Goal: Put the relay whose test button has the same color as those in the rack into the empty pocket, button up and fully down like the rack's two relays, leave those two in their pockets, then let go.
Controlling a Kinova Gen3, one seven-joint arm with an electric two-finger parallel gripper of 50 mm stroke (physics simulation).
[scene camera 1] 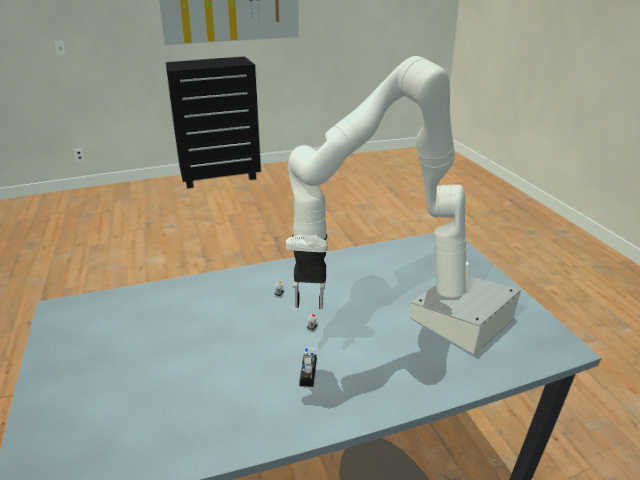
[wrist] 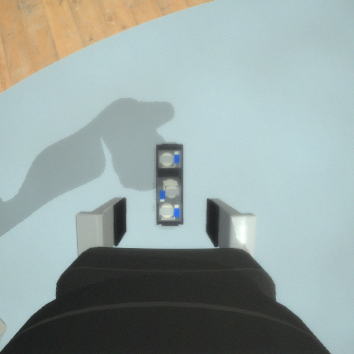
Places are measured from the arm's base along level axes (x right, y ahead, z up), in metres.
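Pixels of known places: gripper, fingertip midpoint: (scene camera 1: 309, 306) (wrist: 165, 214); arm's base, link origin: (scene camera 1: 451, 289).
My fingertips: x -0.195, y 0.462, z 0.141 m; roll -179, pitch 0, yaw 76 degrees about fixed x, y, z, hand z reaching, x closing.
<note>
For each thing: its top centre in the pictures, then the offset to it from my fingertips. Level surfaces: height alone.
- black rack, top centre: (wrist: 169, 184) (scene camera 1: 308, 365) dx -0.010, dy +0.006, dz -0.187 m
- far relay, top centre: (wrist: 169, 158) (scene camera 1: 306, 367) dx -0.041, dy +0.013, dz -0.162 m
- middle relay, top centre: (wrist: 167, 188) (scene camera 1: 309, 354) dx -0.007, dy +0.003, dz -0.153 m
- relay with a red button, top centre: (scene camera 1: 312, 316) dx +0.163, dy -0.027, dz -0.167 m
- table, surface height: dz -0.210 m
- relay with an orange button, top centre: (scene camera 1: 278, 283) dx +0.344, dy +0.056, dz -0.167 m
The black rack (scene camera 1: 307, 383) (wrist: 170, 172) holds three relays with blue buttons. In the wrist view, the far relay (wrist: 167, 159) and the near relay (wrist: 167, 211) have their buttons on the right. The middle relay (scene camera 1: 309, 360) (wrist: 171, 189) has its button on the left, sits close to the near relay, and a dark gap separates it from the far one. I cannot tell whether it is fully down. My gripper (scene camera 1: 309, 306) (wrist: 165, 214) is open and empty, high above the table, behind the rack in the scene view.
A relay with a red button (scene camera 1: 312, 322) stands on the table (scene camera 1: 155, 372) behind the rack. A relay with an orange button (scene camera 1: 279, 289) stands farther back, left of the gripper. The arm's base (scene camera 1: 465, 315) is at the right. A pale object (wrist: 2, 327) shows partly at the wrist view's left edge.
</note>
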